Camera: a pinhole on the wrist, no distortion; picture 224 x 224 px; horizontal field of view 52.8 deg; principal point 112.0 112.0 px. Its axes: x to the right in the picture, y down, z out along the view. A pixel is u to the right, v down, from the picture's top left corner.
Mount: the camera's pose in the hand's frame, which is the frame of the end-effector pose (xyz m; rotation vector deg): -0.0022 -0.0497 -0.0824 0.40 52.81 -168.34
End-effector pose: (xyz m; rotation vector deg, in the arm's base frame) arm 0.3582 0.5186 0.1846 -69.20 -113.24 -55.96
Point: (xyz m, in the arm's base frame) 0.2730 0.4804 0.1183
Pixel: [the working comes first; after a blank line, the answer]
In the camera's frame: 0.0359 -0.0100 0.1118

184.5 91.9
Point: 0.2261 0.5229 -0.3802
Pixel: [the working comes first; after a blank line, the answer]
In the camera's frame: 0.3986 -0.0732 0.4538

outside the picture
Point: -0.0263 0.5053 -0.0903
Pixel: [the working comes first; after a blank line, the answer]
In the camera's frame: 0.0889 0.1543 0.4342

158.2 192.2
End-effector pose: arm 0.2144 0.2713 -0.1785 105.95 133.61 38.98
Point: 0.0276 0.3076 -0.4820
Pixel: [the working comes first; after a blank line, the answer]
In the camera's frame: -0.0179 0.0195 0.3810

101.4 123.6
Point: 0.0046 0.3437 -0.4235
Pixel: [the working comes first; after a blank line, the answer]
In the camera's frame: -0.0690 0.0443 0.3360

65.7 141.8
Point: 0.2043 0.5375 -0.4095
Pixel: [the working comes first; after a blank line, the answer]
In the camera's frame: -0.2169 -0.1895 0.3036

outside the picture
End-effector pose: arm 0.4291 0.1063 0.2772 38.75 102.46 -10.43
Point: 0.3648 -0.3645 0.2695
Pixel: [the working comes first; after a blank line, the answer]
In the camera's frame: 0.1605 0.1578 0.4103

200.3 198.8
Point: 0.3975 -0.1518 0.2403
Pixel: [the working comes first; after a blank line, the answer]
In the camera's frame: 0.0555 0.0449 0.2573

160.6 151.4
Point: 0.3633 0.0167 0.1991
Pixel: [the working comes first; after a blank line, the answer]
In the camera's frame: -0.0518 0.0114 0.1208

15.2 133.3
